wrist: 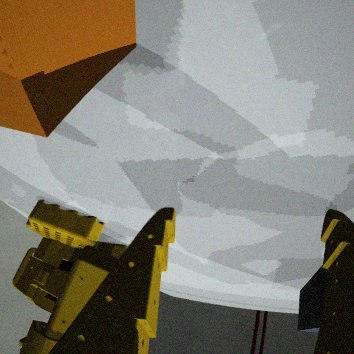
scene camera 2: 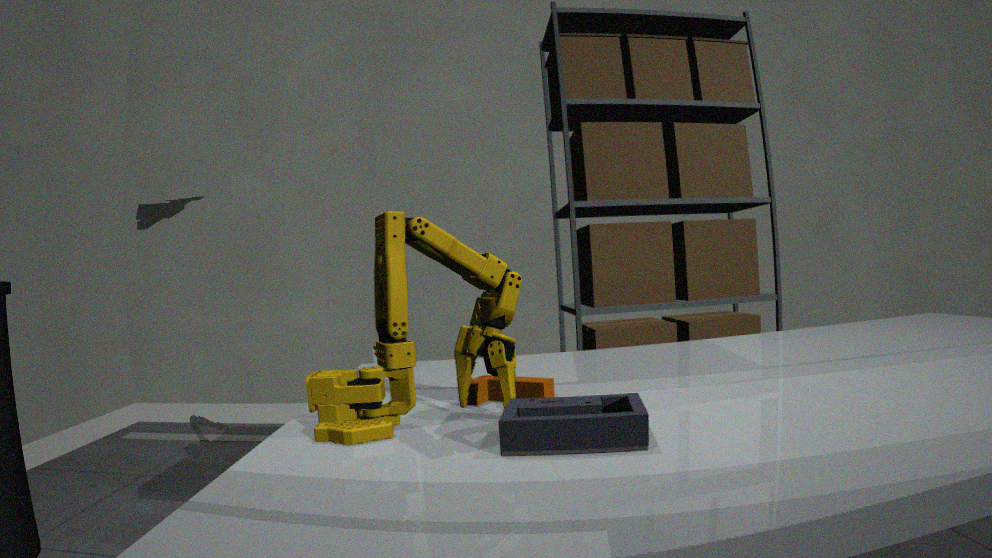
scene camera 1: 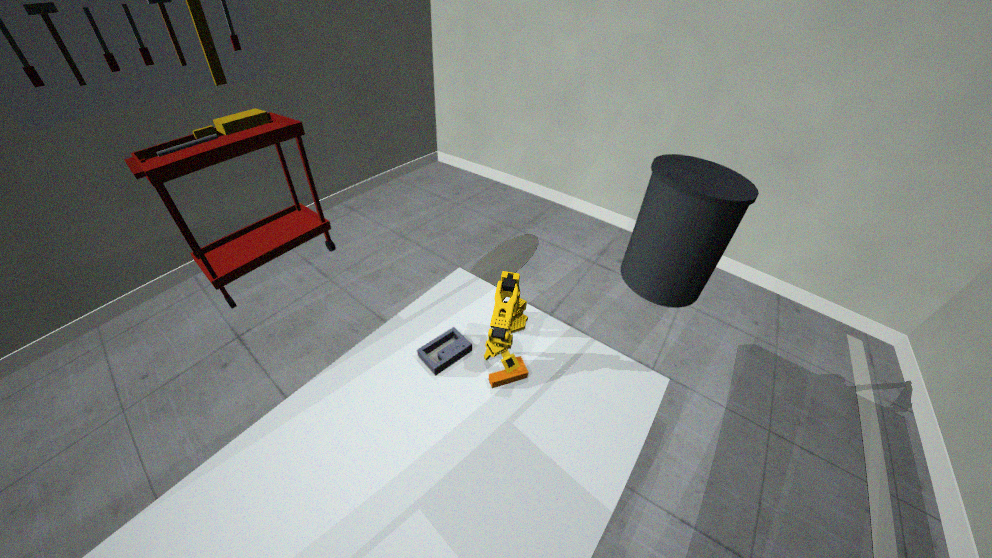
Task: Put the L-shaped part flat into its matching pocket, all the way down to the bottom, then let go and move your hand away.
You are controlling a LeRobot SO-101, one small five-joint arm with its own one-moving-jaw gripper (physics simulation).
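Places are measured from the arm's base along level axes (x right, y ahead, z up), in metres.
Pixels of known places: end effector, tool point: [wrist: 174, 220] [scene camera 2: 465, 404] [scene camera 1: 502, 350]; arm's base, origin of the base link: [wrist: 104, 235] [scene camera 2: 375, 431].
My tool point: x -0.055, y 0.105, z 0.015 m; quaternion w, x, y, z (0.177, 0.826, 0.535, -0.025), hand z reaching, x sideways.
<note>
For each thing: its middle in the pictures, then the offset to it from my tool point. Level surfaces: height alone.
- orange L-shaped part, body centre: [scene camera 2: 507, 391] [scene camera 1: 506, 371] dx -0.056, dy +0.056, dz +0.000 m
- dark grey block with the pocket, body centre: [scene camera 2: 574, 423] [scene camera 1: 444, 350] dx +0.134, dy +0.112, dz +0.004 m
- white table, its level: dz -0.015 m
The orange L-shaped part [scene camera 1: 506, 378] [scene camera 2: 535, 387] [wrist: 65, 35] lies flat on the white table. In the wrist view it sits at the upper left, off to the side of the jaw gap. The dark grey block with the pocket [scene camera 1: 454, 362] [scene camera 2: 574, 435] stands on the table, apart from the part; its recess holds no orange part. My gripper [scene camera 1: 500, 359] [scene camera 2: 486, 402] [wrist: 250, 211] points down, low over the table beside the part. Its jaws are open in a wide V with nothing between them. In scene camera 2 the jaws partly hide the part's left end.
The white table [scene camera 1: 332, 444] [scene camera 2: 832, 395] carries the arm's base, behind the gripper. Beyond the table stand a red cart [scene camera 1: 235, 150], a dark bin [scene camera 1: 683, 242] and a shelf rack [scene camera 2: 665, 206] with cardboard boxes. Tools hang on the dark wall in scene camera 1.
</note>
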